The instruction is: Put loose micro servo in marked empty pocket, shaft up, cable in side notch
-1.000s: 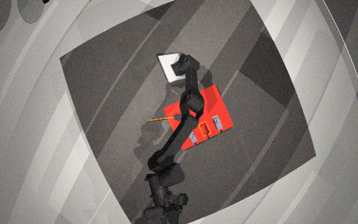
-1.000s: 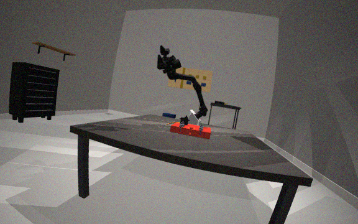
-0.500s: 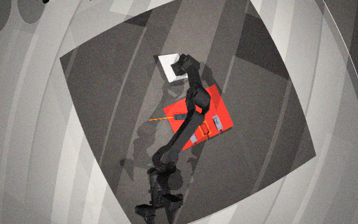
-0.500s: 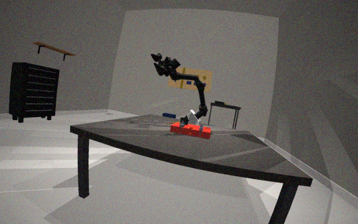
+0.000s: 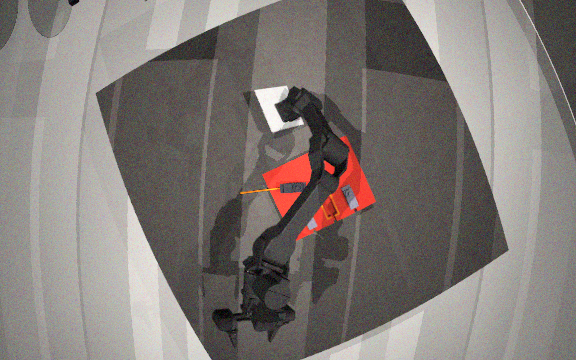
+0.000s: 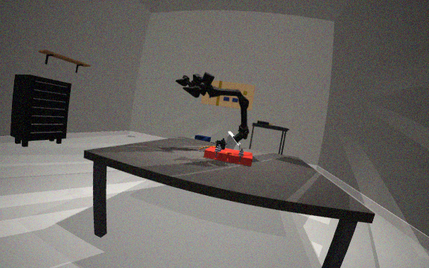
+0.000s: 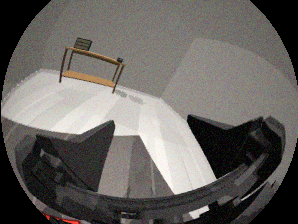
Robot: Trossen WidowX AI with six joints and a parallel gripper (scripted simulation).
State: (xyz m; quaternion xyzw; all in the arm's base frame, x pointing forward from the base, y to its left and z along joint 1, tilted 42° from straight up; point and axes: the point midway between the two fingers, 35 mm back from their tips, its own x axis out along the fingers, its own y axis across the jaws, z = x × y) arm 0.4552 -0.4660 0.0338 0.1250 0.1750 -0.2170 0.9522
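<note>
My gripper tip is 39 cm above the red deck, 33 cm to the right of it and 28 cm past it.
</note>
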